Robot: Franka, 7 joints.
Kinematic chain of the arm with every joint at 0, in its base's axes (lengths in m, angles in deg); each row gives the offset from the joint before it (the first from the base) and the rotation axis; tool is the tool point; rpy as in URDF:
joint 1: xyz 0 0 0.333 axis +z
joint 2: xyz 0 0 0 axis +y
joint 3: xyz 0 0 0.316 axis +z
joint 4: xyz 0.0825 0 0 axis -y
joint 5: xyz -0.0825 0 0.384 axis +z
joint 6: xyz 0 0 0 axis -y
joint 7: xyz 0.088 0 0 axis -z
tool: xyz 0 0 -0.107 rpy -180 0 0
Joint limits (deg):
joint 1: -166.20..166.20
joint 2: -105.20..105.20
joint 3: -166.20..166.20
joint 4: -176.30..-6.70
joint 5: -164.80..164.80
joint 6: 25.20..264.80
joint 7: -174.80..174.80
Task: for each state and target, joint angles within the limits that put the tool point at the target. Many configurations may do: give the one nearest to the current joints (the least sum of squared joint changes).
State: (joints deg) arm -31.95 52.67 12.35 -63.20 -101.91 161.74 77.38
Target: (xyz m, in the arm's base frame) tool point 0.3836 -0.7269 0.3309
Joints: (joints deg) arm -61.82 56.04 -4.38 -54.39 -101.11 153.38 77.38
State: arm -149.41 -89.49 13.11 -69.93 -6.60 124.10 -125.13
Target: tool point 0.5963 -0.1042 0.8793
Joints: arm -166.20 -78.04 30.28 -57.48 -6.23 135.25 -125.13
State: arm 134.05 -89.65 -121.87 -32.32 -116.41 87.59 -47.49
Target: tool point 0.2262 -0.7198 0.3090
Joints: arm 113.48 -84.92 -124.84 -6.70 -117.77 63.55 -47.49
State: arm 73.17 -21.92 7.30 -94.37 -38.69 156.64 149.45
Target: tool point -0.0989 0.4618 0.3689
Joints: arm 82.89 -10.29 17.73 -143.36 -40.26 148.45 149.45
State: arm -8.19 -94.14 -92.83 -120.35 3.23 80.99 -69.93
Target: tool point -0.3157 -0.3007 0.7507
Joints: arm -19.73 -82.85 -47.49 -95.97 13.24 90.57 -69.93
